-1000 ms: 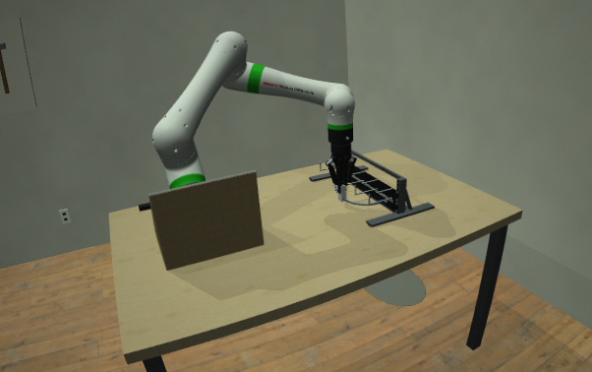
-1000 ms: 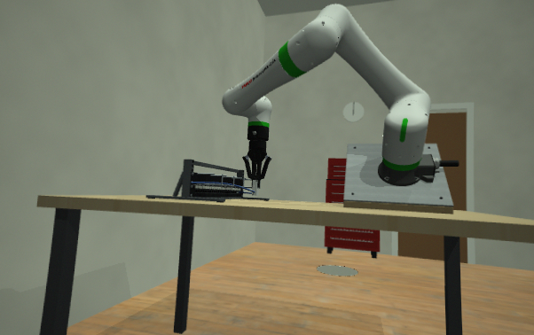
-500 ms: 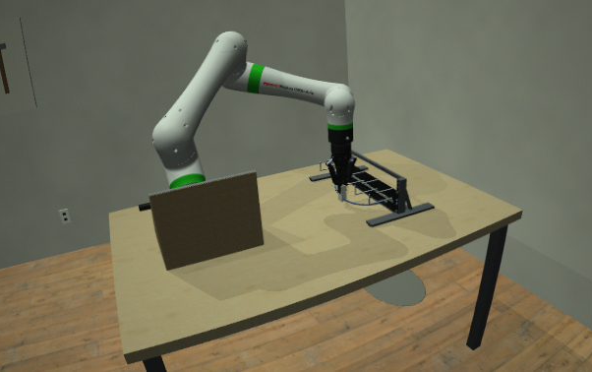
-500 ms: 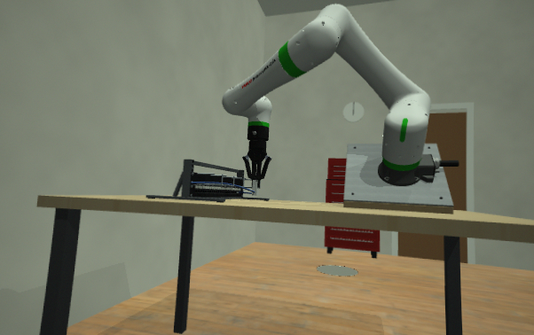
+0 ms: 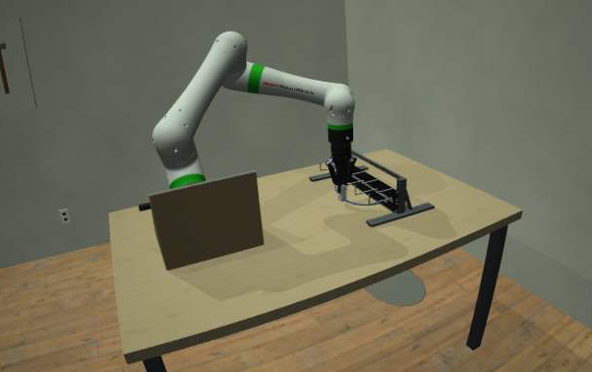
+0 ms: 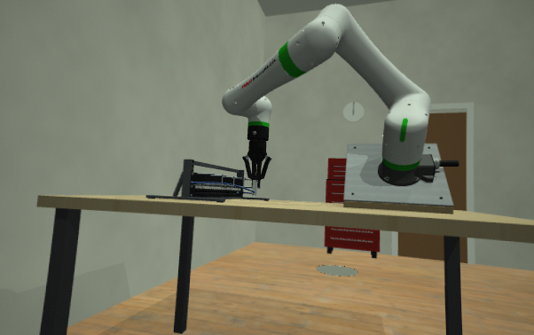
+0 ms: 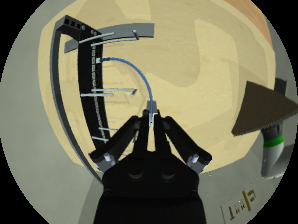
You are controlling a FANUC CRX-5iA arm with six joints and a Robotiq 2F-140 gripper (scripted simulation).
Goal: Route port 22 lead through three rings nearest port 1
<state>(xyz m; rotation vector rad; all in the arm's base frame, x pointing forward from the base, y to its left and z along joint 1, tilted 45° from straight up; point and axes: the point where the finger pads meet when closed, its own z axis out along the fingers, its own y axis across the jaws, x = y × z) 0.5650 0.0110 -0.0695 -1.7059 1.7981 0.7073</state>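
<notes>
Now: the black rack 15 cm ahead of my hand, 4 cm to the left of it and 1 cm above it.
</notes>
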